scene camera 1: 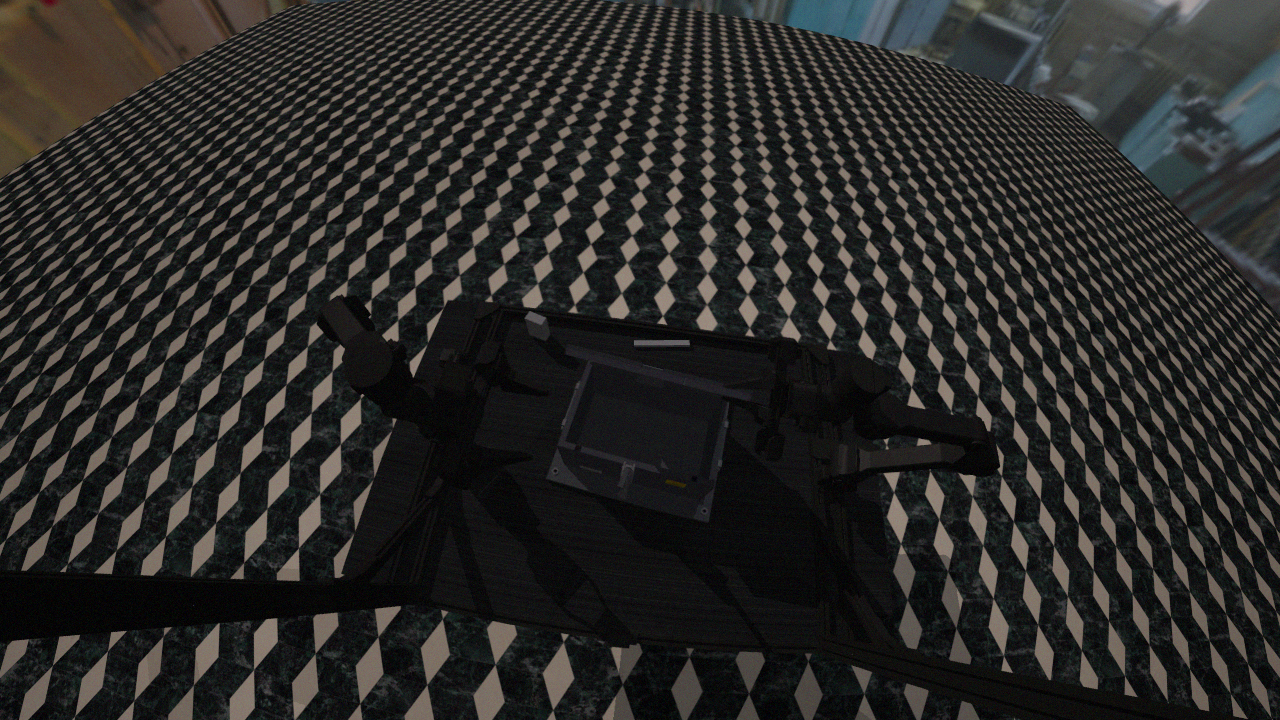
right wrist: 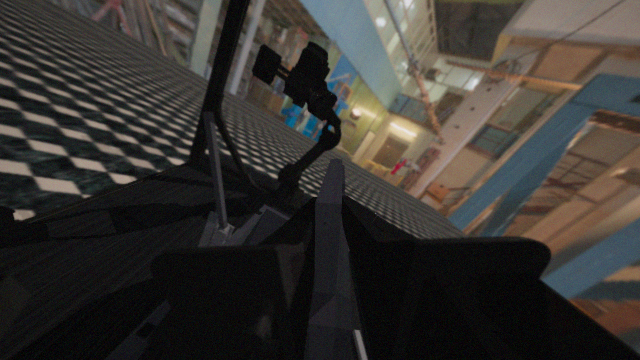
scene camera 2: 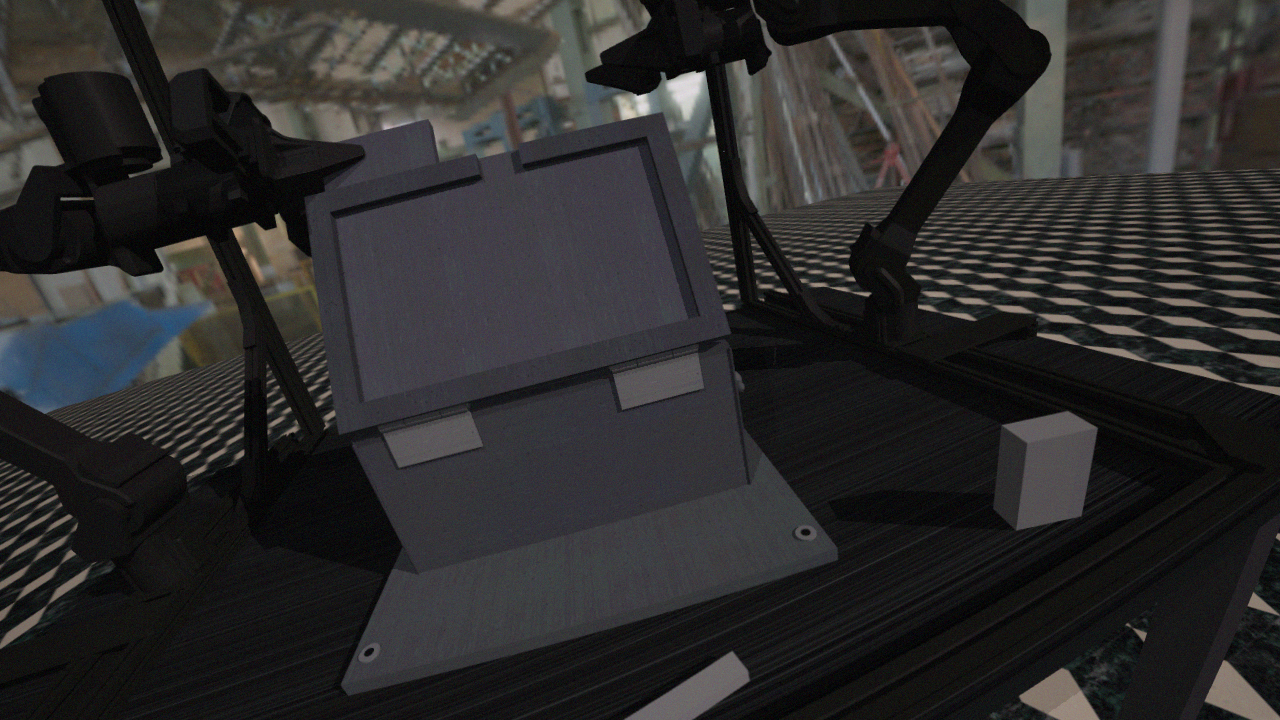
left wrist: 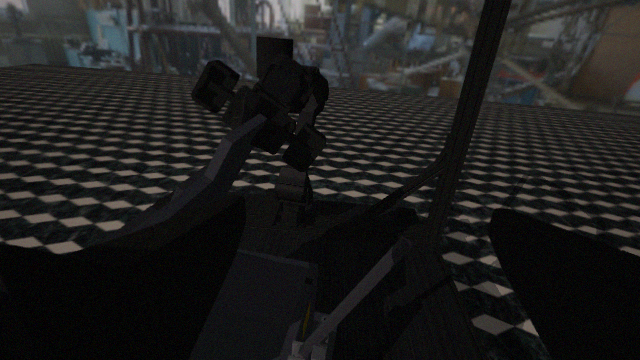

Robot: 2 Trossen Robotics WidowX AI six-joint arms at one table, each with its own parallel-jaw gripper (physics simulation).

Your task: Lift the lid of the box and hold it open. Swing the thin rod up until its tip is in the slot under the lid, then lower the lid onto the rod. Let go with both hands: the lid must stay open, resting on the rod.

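Seen in the pictures: left gripper, fingertip midpoint: point(scene camera 1: 540, 424) point(right wrist: 288, 82) point(scene camera 2: 592, 68) point(left wrist: 366, 214); right gripper, fingertip midpoint: point(scene camera 1: 722, 392) point(right wrist: 330, 202) point(scene camera 2: 368, 157) point(left wrist: 246, 137); left arm's base, origin of the base link: point(scene camera 1: 447, 430) point(right wrist: 281, 196) point(scene camera 2: 892, 336); right arm's base, origin of the base link: point(scene camera 1: 828, 478) point(scene camera 2: 175, 575) point(left wrist: 293, 219).
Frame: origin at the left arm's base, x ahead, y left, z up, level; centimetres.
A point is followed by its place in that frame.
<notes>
The grey box point(scene camera 1: 637, 429) {z -0.7, x 44.6, y 7.4 cm} point(scene camera 2: 566, 465) {z 6.2, x 47.4, y 14.6 cm} stands on its base plate point(scene camera 2: 602, 586) {z -0.7, x 47.5, y 21.8 cm}, and its lid point(scene camera 2: 516, 272) {z 22.3, x 46.7, y 10.7 cm} point(scene camera 1: 659, 372) {z 31.8, x 46.5, y 5.4 cm} point(right wrist: 329, 221) {z 35.2, x 59.9, y 1.3 cm} is raised steeply on its hinges. My right gripper point(scene camera 2: 323, 160) point(scene camera 1: 773, 410) point(right wrist: 330, 202) {z 34.3, x 56.2, y 2.1 cm} is shut on the lid's front edge and holds it up. The thin rod point(left wrist: 354, 296) {z 25.4, x 42.5, y -10.9 cm} point(right wrist: 216, 171) {z 24.6, x 43.4, y -10.5 cm} is swung up from its pivot at the box's side and reaches toward the lid's underside. I cannot tell whether its tip sits in the slot. My left gripper point(scene camera 2: 616, 75) {z 40.4, x 31.8, y -8.9 cm} is open and empty, high above the lid and clear of the rod.
The box stands on a dark mat point(scene camera 1: 637, 572) {z -1.9, x 48.3, y -24.1 cm} over a checkered floor. A white strip point(scene camera 1: 662, 343) {z -0.9, x 48.5, y 32.4 cm} point(scene camera 2: 695, 689) {z -0.9, x 44.1, y 32.0 cm} lies behind the box, and a small grey block point(scene camera 1: 536, 325) {z 4.5, x 15.7, y 29.5 cm} lies at the mat's back left. Black frame poles point(left wrist: 461, 125) {z 29.9, x 88.3, y -35.4 cm} rise beside the arms.
</notes>
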